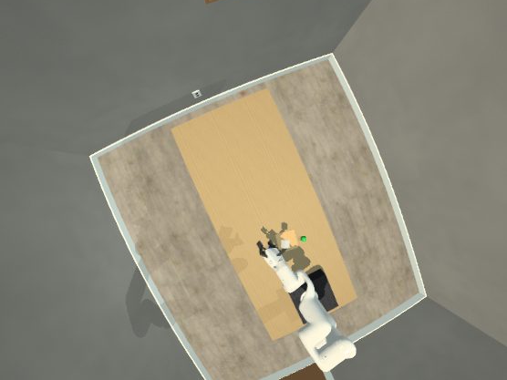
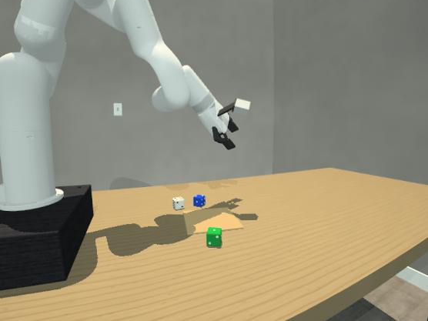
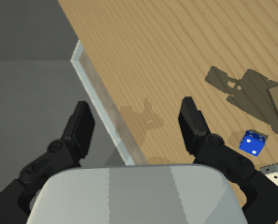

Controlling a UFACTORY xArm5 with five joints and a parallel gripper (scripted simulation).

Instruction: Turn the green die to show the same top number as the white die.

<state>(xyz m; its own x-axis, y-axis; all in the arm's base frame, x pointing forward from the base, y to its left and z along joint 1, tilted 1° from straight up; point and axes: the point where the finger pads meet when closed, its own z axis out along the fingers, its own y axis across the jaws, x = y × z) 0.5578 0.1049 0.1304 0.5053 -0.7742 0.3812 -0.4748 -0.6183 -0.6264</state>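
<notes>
The green die lies 25 cm to the right of my hand, 21 cm below it and 18 cm behind it. The rest, counted from my hand: blue die: 21 cm below, 13 cm behind, 2 cm to the right; then tan mat: 22 cm below, 14 cm to the right, 14 cm behind; then white die: 21 cm below, 20 cm behind, 2 cm to the right.
</notes>
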